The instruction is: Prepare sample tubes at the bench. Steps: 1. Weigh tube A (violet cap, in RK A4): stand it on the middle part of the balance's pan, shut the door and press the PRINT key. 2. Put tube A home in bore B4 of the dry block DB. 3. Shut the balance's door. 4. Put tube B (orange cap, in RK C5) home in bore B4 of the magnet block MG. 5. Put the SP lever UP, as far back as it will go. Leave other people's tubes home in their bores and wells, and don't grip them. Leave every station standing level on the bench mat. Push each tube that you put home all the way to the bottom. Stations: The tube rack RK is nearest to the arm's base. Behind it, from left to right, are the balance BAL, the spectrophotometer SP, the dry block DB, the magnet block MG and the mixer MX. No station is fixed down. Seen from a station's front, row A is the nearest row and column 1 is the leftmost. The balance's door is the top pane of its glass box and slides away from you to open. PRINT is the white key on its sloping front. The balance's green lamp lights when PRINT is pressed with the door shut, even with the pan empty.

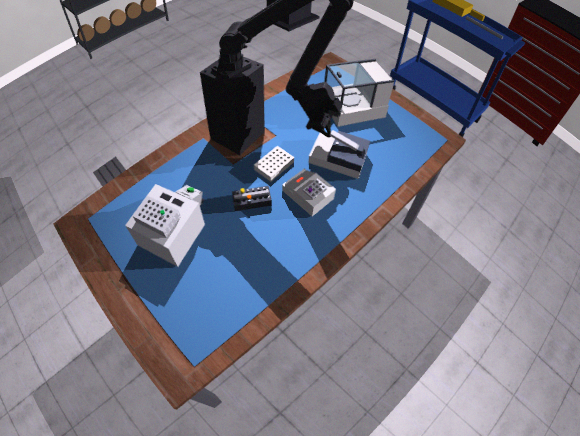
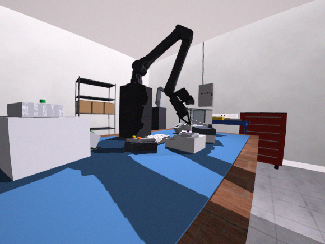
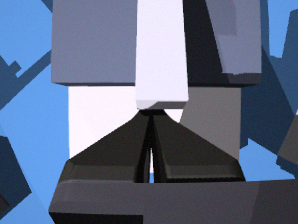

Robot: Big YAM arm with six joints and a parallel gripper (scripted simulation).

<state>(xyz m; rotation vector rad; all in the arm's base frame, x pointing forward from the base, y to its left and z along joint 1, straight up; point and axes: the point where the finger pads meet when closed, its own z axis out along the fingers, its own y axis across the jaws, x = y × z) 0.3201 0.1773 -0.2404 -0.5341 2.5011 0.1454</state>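
My hand is 60 mm short of the SP lever and 20 mm to the right of it. Also, from my hand: tube rack RK: 90 mm behind, 190 mm to the right, 90 mm below; print key: 170 mm behind, 130 mm to the left, 30 mm below; dry block: 90 mm ahead, 200 mm to the right, 70 mm below.
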